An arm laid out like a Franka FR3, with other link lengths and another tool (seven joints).
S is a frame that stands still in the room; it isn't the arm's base.
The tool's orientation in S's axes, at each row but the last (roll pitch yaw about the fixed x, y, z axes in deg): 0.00, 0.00, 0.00; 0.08, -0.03, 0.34; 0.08, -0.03, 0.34; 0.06, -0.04, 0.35; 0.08, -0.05, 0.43; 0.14, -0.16, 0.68; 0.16, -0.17, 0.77; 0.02, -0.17, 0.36; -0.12, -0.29, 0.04; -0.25, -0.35, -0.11; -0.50, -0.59, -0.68; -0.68, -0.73, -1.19
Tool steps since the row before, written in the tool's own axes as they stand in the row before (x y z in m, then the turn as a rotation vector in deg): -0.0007, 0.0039, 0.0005, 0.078, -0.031, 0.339; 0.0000, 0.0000, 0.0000, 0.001, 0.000, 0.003; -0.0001, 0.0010, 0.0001, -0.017, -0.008, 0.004; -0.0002, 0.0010, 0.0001, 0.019, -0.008, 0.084; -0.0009, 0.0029, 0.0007, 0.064, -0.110, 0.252; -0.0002, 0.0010, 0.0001, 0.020, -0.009, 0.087; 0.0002, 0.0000, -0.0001, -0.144, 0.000, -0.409; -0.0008, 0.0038, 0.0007, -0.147, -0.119, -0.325; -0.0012, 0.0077, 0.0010, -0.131, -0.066, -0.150; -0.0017, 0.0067, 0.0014, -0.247, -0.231, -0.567; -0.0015, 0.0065, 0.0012, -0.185, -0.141, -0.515; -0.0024, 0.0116, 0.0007, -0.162, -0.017, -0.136
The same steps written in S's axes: -0.0007, 0.0039, 0.0005, 0.078, -0.031, 0.339; 0.0000, 0.0000, 0.0000, 0.001, 0.000, 0.003; -0.0001, 0.0010, 0.0001, -0.017, -0.008, 0.004; -0.0002, 0.0010, 0.0001, 0.019, -0.008, 0.084; -0.0009, 0.0029, 0.0007, 0.065, -0.110, 0.252; -0.0002, 0.0010, 0.0001, 0.020, -0.009, 0.087; 0.0002, 0.0000, -0.0001, -0.143, -0.001, -0.409; -0.0008, 0.0038, 0.0007, -0.145, -0.120, -0.325; -0.0012, 0.0077, 0.0010, -0.130, -0.066, -0.151; -0.0017, 0.0067, 0.0014, -0.244, -0.233, -0.567; -0.0014, 0.0065, 0.0011, -0.181, -0.143, -0.516; -0.0022, 0.0117, 0.0005, -0.161, -0.015, -0.138
